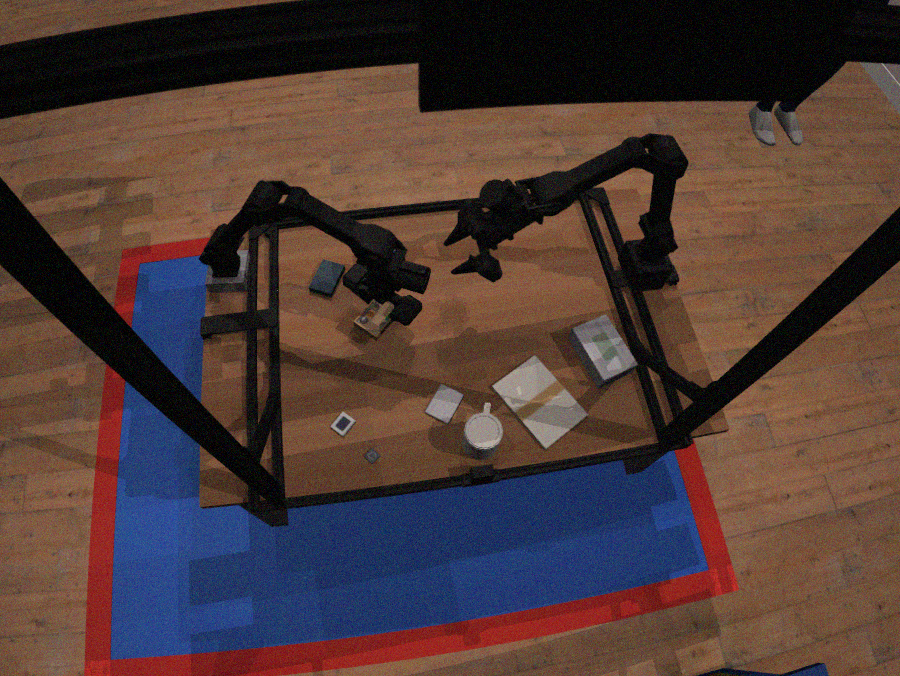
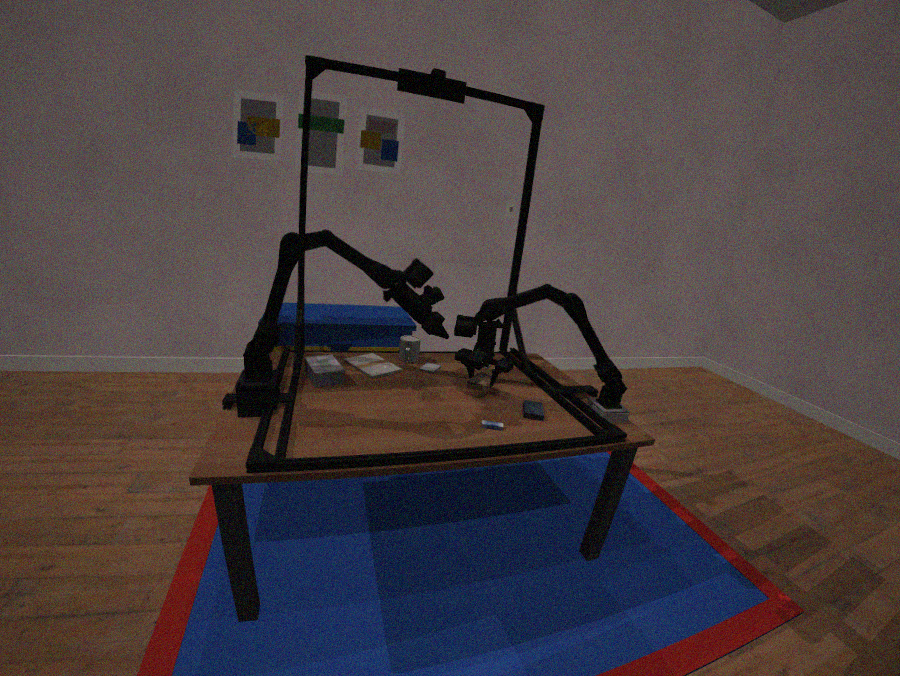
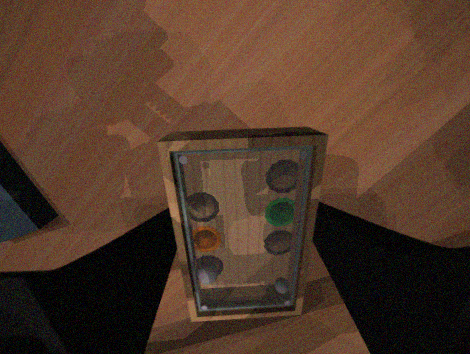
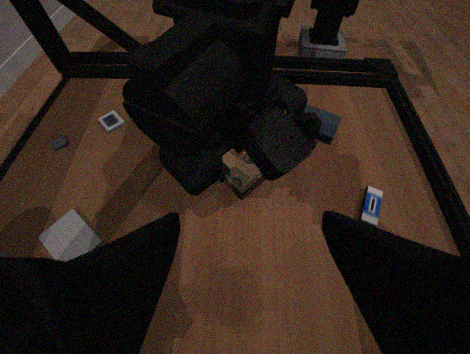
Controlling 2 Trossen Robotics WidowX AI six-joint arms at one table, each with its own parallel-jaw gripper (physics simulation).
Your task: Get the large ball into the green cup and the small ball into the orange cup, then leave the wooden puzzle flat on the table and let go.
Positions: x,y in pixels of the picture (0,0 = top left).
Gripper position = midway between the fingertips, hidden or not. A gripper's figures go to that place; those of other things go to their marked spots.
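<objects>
A dark blue block (image 1: pixel 328 275) is 1.46 m from the lens. My left gripper (image 1: pixel 382 312) is 1.36 m from the lens; my right gripper (image 1: pixel 448 258) is 1.22 m from the lens. A white mug (image 1: pixel 483 432) is 1.19 m from the lens. The marked spots on the white mug and the dark blue block are 0.57 m apart.
</objects>
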